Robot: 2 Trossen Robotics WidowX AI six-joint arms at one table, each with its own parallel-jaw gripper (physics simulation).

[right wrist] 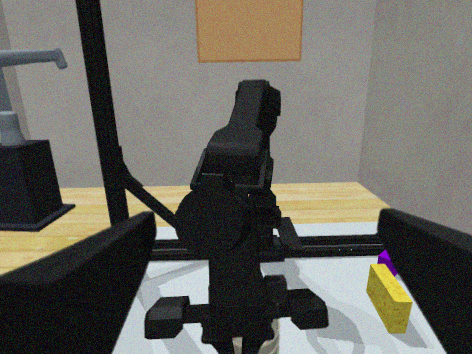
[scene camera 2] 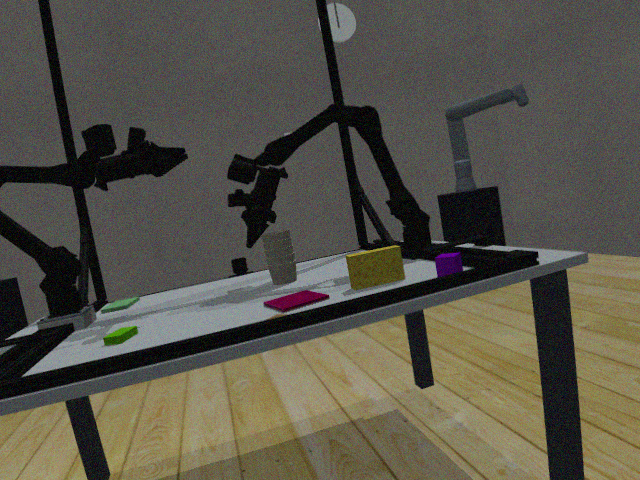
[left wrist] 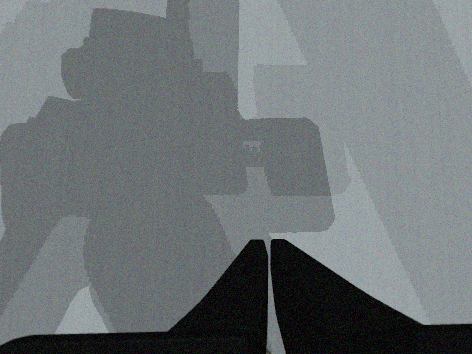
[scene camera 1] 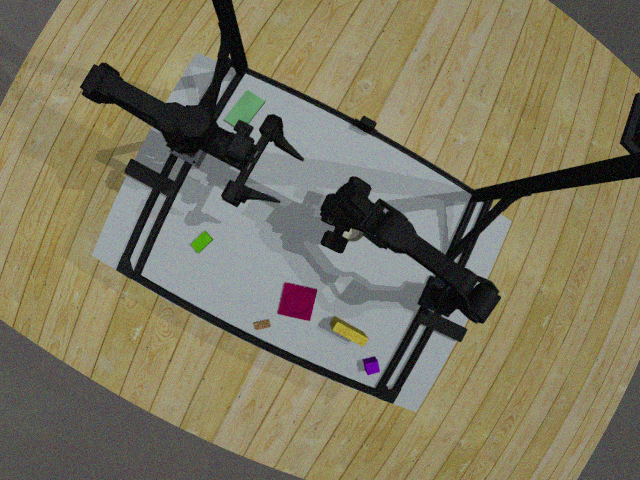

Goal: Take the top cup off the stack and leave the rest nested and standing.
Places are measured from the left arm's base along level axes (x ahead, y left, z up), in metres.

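Where they show: left gripper, fingertip midpoint: (scene camera 2: 248,247) (left wrist: 266,253); right gripper, fingertip midpoint: (right wrist: 266,220) (scene camera 2: 186,153) (scene camera 1: 291,180); left arm's base, origin of the base link: (right wrist: 261,244) (scene camera 2: 419,246) (scene camera 1: 438,296); right arm's base, origin of the base link: (scene camera 2: 66,313) (scene camera 1: 189,144).
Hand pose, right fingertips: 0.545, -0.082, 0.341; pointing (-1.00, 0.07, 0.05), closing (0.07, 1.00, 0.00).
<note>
Things, the pixels of their top centre, and the offset from my right fingertips, as dx, dy, dz. "spot": a spot on its surface instead.
- stack, middle of its top: (right wrist: 251,321) (scene camera 2: 275,232) (scene camera 1: 352,228) -0.180, +0.013, -0.231
- magenta square, surface spot: (scene camera 2: 296,300) (scene camera 1: 294,307) spot: -0.138, +0.289, -0.355
- yellow block, middle of its top: (scene camera 2: 372,250) (right wrist: 389,280) (scene camera 1: 350,334) -0.314, +0.288, -0.293
- purple cube, middle of its top: (scene camera 2: 447,255) (right wrist: 390,255) (scene camera 1: 372,368) -0.436, +0.369, -0.323
- small brown piece, middle of its top: (scene camera 1: 262,325) -0.072, +0.381, -0.355
- lime block, middle of its top: (scene camera 2: 120,331) (scene camera 1: 201,242) +0.195, +0.225, -0.348
- pale green sheet, middle of its top: (scene camera 2: 120,303) (scene camera 1: 244,110) +0.251, -0.193, -0.353
A grey-beige stack of nested cups (scene camera 2: 280,258) (scene camera 1: 355,234) stands on the table, ringed by several rims in scene camera 2. In scene camera 1 the left arm hides most of it, and in the right wrist view a sliver of the stack (right wrist: 273,344) shows at the bottom. My left gripper (scene camera 2: 251,244) (left wrist: 266,253) is shut and empty, pointing down beside the stack's upper part, on its picture-left side, with no cup between the fingers. My right gripper (scene camera 1: 291,180) (scene camera 2: 185,152) is open and empty, high above the table and away from the stack.
A magenta square (scene camera 1: 297,301) (scene camera 2: 296,300), yellow block (scene camera 1: 349,331) (scene camera 2: 375,267), purple cube (scene camera 1: 371,365) (scene camera 2: 448,264) and small brown piece (scene camera 1: 262,324) lie toward the front. A lime block (scene camera 1: 201,241) (scene camera 2: 120,335) and pale green sheet (scene camera 1: 245,107) (scene camera 2: 120,304) lie at picture left. A black frame edges the table.
</note>
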